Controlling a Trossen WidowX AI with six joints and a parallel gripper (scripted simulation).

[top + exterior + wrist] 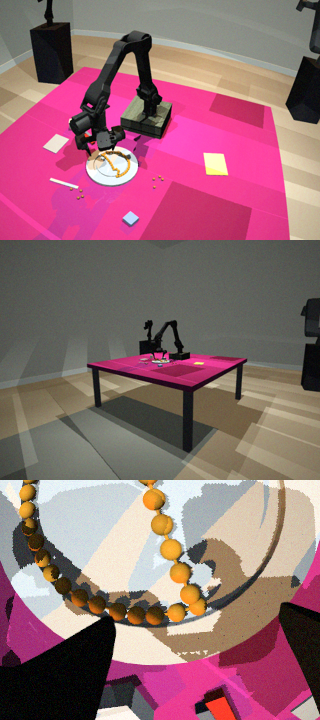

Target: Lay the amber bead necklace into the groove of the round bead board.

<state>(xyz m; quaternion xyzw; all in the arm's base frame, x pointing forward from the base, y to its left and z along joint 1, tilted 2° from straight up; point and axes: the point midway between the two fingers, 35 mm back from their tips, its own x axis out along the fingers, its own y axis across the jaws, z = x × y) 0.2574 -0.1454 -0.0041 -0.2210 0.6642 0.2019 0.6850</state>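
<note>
The round bead board is 5 cm to the left of my gripper tip, 4 cm ahead of it and 1 cm below it. Also, from my gripper tip: white block: 11 cm behind, 1 cm below; then red-handled tool: 10 cm to the right, 9 cm behind, 2 cm below; then white strip: 17 cm ahead, 10 cm to the right, 2 cm below.
</note>
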